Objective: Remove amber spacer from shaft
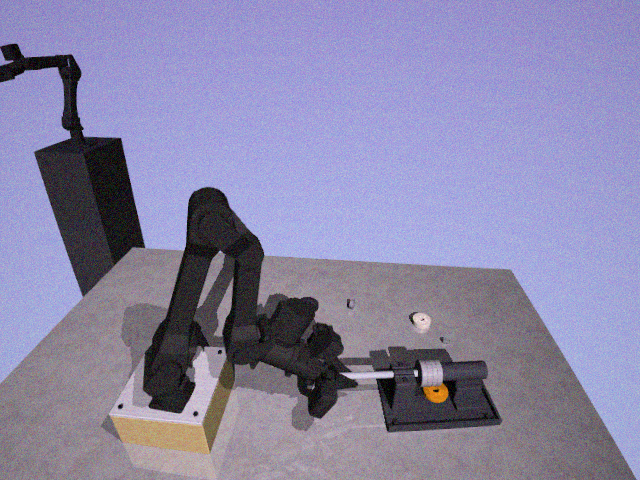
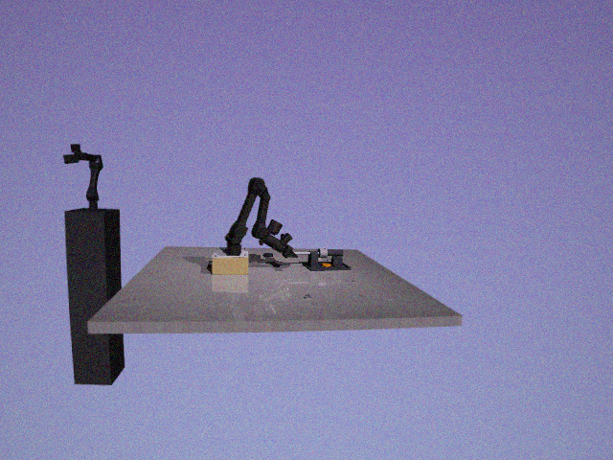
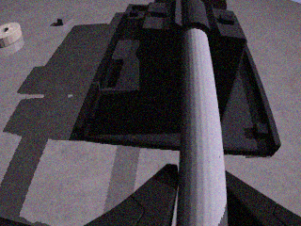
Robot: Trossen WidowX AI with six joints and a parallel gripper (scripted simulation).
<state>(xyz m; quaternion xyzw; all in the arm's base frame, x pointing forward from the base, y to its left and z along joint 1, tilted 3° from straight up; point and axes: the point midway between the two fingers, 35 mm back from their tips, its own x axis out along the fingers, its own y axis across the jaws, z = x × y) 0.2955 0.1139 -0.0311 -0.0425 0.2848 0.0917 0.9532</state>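
Right now the grey shaft is 60 mm ahead of my gripper tip, 10 mm to the left of it and 20 mm above it. From my gripper tip the other things lie so: amber spacer: 170 mm ahead, 40 mm to the left, 50 mm below; grey spacer: 140 mm ahead, 30 mm to the left, 20 mm above; white ring: 150 mm ahead, 270 mm to the left, 50 mm below.
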